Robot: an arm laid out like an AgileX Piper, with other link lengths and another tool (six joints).
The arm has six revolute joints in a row. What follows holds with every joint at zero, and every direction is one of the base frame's.
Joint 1 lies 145.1 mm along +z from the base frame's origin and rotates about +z.
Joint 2 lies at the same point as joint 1 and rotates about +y.
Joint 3 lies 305.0 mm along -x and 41.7 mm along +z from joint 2 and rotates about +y.
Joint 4 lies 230.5 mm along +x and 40.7 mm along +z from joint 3 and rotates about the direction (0.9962, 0, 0.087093).
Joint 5 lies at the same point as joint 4 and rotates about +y.
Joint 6 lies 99.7 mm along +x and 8.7 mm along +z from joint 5 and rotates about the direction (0.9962, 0, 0.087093).
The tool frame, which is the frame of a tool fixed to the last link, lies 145.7 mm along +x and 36.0 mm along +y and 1.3 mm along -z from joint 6; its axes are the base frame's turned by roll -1.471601, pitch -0.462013 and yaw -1.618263 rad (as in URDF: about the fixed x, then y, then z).
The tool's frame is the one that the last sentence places.
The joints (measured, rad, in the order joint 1, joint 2, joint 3, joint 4, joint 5, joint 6), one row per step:
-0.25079, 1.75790, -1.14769, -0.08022, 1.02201, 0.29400
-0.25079, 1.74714, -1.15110, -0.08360, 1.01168, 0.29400
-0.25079, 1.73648, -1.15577, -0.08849, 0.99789, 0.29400
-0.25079, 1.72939, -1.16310, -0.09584, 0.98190, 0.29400
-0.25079, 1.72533, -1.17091, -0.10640, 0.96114, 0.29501
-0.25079, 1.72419, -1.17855, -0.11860, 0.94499, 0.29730
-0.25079, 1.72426, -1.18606, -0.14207, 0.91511, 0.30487
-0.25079, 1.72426, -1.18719, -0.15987, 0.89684, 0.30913
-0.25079, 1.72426, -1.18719, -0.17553, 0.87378, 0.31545
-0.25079, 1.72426, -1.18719, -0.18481, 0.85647, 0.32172
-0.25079, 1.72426, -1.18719, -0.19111, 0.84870, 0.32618
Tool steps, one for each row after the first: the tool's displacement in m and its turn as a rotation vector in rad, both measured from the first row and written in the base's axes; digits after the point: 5 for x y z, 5 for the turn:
0.00394, -0.00164, 0.00412, -0.00852, -0.02307, 0.00240
0.00898, -0.00384, 0.00866, -0.01933, -0.05031, 0.00580
0.01506, -0.00678, 0.01288, -0.03245, -0.07827, 0.01060
0.02211, -0.01055, 0.01653, -0.04853, -0.10780, 0.01643
0.02784, -0.01432, 0.01923, -0.06410, -0.12963, 0.02156
0.03633, -0.02075, 0.02219, -0.09081, -0.16176, 0.02867
0.04024, -0.02494, 0.02326, -0.10888, -0.17742, 0.03553
0.04514, -0.02869, 0.02445, -0.12528, -0.19746, 0.04008
0.04901, -0.03097, 0.02548, -0.13518, -0.21331, 0.04088
0.05070, -0.03237, 0.02597, -0.14110, -0.22023, 0.04082

